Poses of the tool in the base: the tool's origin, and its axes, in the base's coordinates. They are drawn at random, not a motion.
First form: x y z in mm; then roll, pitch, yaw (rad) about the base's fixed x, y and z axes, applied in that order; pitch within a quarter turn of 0, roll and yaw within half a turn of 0.
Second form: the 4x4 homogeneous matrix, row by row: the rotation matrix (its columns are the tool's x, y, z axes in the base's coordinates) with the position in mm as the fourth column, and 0 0 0 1 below. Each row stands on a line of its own. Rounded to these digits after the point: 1 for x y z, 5 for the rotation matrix.
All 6 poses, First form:
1: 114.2, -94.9, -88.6, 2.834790, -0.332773, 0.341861
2: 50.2, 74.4, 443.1, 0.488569, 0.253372, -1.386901
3: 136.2, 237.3, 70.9, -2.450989, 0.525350, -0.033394
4: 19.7, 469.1, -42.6, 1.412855, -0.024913, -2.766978
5: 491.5, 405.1, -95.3, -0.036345, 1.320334, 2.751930
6: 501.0, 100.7, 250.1, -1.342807, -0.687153, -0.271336
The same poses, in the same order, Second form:
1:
0.89045, 0.22664, 0.39464, 114.2
0.31685, -0.93121, -0.18014, -94.9
0.32667, 0.28544, -0.90101, -88.6
0, 0, 0, 1

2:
0.17702, 0.88963, -0.42097, 50.2
-0.95175, 0.04580, -0.30344, 74.4
-0.25067, 0.45438, 0.85481, 443.1
0, 0, 0, 1

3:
0.86467, -0.34503, -0.36512, 136.2
-0.02889, -0.75977, 0.64956, 237.3
-0.50152, -0.55110, -0.66691, 70.9
0, 0, 0, 1

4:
-0.93036, 0.08045, -0.35771, 19.7
-0.36580, -0.13738, 0.92050, 469.1
0.02491, 0.98725, 0.15724, -42.6
0, 0, 0, 1

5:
-0.22927, -0.34706, -0.90939, 491.5
0.09415, -0.93780, 0.33417, 405.1
-0.96880, -0.00901, 0.24769, -95.3
0, 0, 0, 1

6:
0.74477, 0.65589, 0.12296, 501.0
-0.20719, 0.05213, 0.97691, 100.7
0.63434, -0.75305, 0.17473, 250.1
0, 0, 0, 1

